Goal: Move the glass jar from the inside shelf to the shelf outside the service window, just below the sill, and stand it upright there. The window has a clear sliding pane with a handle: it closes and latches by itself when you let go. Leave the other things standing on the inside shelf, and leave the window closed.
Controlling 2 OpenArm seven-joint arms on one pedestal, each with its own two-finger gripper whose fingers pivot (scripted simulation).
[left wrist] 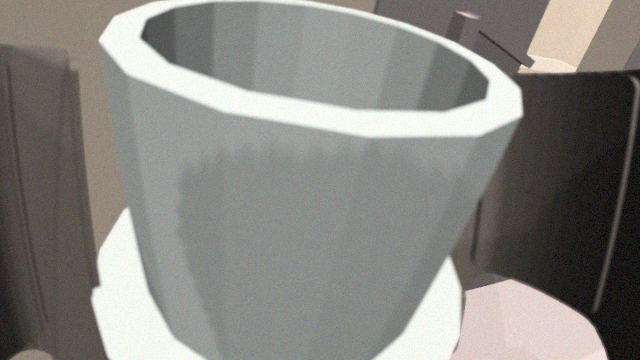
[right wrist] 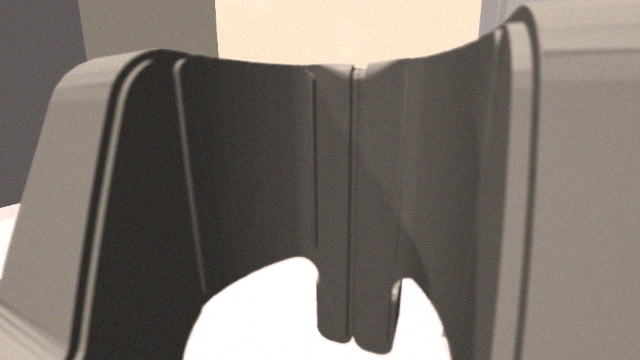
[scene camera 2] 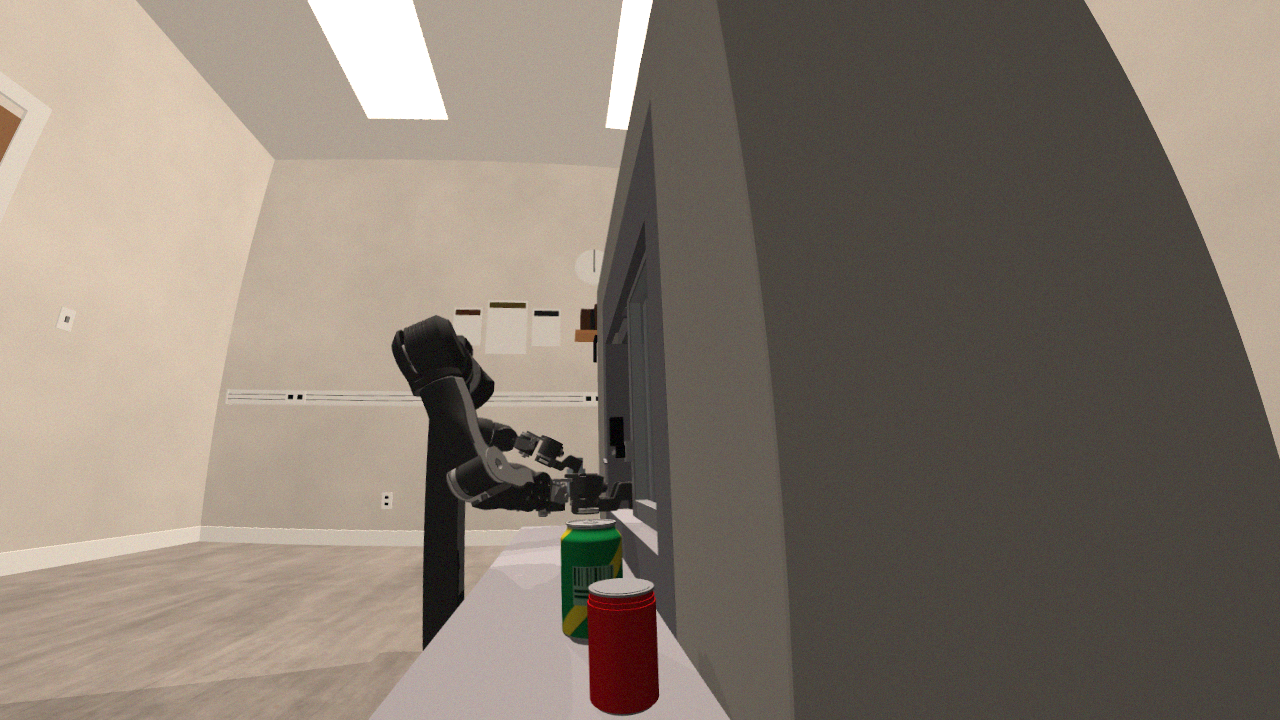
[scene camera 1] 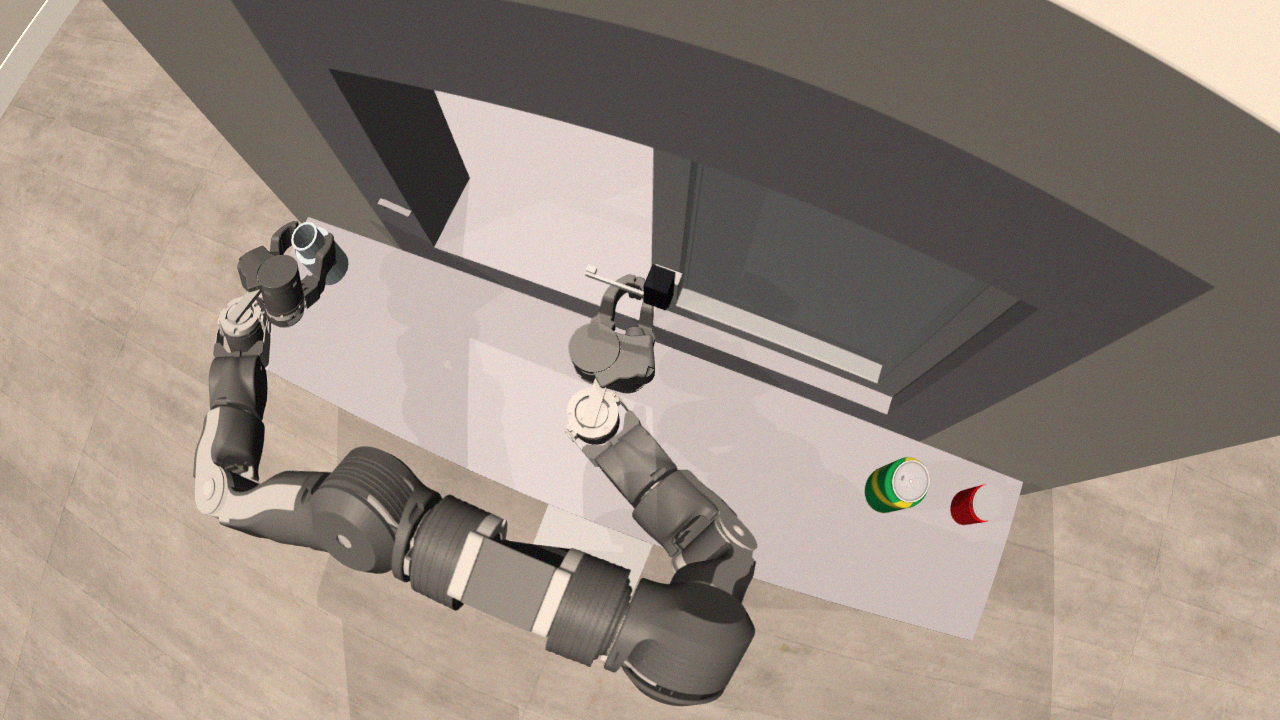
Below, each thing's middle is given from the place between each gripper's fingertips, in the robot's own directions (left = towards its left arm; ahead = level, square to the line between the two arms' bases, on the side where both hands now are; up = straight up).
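Scene:
There's my right gripper (scene camera 1: 637, 283), and it's 30 mm past the black handle (scene camera 1: 658, 288) and 110 mm below it. The glass jar (scene camera 1: 308, 247) is 420 mm to the left of my right hand, 100 mm behind it and 30 mm above it, while the red can (scene camera 2: 622, 627) is 550 mm to the right of that same right hand, 90 mm behind it and 80 mm below it. As for my left hand, it's 30 mm above the glass jar. Counting from my left hand, the black handle is 420 mm to the right, 70 mm ahead and 50 mm above, and the red can is 960 mm to the right, 10 mm ahead and 140 mm below. Going by their middles, the red can is the farthest from my left hand of the things named here.

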